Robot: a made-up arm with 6 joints. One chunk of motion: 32 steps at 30 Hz.
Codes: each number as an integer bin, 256 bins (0 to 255) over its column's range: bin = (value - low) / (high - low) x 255, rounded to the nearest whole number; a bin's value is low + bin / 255 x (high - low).
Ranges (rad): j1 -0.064..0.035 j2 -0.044..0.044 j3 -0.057..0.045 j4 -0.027..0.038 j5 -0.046..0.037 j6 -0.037..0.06
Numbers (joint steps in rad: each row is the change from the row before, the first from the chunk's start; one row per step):
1: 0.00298 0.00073 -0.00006 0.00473 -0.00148 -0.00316
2: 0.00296 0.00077 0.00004 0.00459 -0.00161 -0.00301
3: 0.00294 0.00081 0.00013 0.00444 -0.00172 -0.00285
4: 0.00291 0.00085 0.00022 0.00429 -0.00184 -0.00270
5: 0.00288 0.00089 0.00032 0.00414 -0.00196 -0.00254
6: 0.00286 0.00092 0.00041 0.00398 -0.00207 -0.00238
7: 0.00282 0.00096 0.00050 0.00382 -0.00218 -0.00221
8: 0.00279 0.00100 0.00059 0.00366 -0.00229 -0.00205
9: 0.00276 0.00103 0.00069 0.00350 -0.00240 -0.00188
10: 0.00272 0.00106 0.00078 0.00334 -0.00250 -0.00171
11: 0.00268 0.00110 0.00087 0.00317 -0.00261 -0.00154
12: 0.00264 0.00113 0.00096 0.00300 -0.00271 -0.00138
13: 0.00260 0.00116 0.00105 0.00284 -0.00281 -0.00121
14: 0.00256 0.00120 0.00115 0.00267 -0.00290 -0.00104
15: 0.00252 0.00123 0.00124 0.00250 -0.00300 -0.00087
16: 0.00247 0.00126 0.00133 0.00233 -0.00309 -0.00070
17: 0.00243 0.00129 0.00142 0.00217 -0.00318 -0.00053
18: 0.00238 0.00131 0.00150 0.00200 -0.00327 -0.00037
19: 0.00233 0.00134 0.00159 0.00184 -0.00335 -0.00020
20: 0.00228 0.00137 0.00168 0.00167 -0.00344 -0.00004
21: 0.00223 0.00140 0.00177 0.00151 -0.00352 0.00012
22: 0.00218 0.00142 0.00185 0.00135 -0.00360 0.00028
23: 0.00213 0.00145 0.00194 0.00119 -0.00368 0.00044
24: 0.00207 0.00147 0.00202 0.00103 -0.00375 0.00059
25: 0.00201 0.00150 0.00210 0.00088 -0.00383 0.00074
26: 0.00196 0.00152 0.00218 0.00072 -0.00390 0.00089
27: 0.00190 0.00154 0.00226 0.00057 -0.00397 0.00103
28: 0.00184 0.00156 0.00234 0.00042 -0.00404 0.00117
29: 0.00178 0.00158 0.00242 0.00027 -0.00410 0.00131
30: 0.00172 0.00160 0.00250 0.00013 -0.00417 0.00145
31: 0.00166 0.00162 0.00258 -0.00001 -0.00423 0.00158
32: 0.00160 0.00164 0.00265 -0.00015 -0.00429 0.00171
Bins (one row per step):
1: 173 130 142 124 137 89
2: 172 130 143 124 136 89
3: 172 130 143 123 136 90
4: 172 130 143 123 136 90
5: 172 130 143 122 135 91
6: 172 130 144 122 135 91
7: 172 130 144 121 135 91
8: 172 130 144 120 134 92
9: 172 130 144 120 134 92
10: 172 131 144 119 134 93
11: 172 131 145 118 133 93
12: 172 131 145 118 133 94
13: 172 131 145 117 133 94
14: 171 131 145 116 132 95
15: 171 131 146 116 132 95
16: 171 131 146 115 132 95
17: 171 131 146 114 132 96
18: 171 131 146 114 131 96
19: 171 131 146 113 131 97
20: 171 131 147 112 131 97
21: 171 132 147 112 131 98
22: 170 132 147 111 130 98
23: 170 132 147 111 130 98
24: 170 132 148 110 130 99
25: 170 132 148 109 130 99
26: 170 132 148 109 129 100
27: 170 132 148 108 129 100
28: 170 132 148 108 129 100
29: 169 132 149 107 129 101
30: 169 132 149 106 129 101
31: 169 132 149 106 128 101
32: 169 132 149 105 128 102

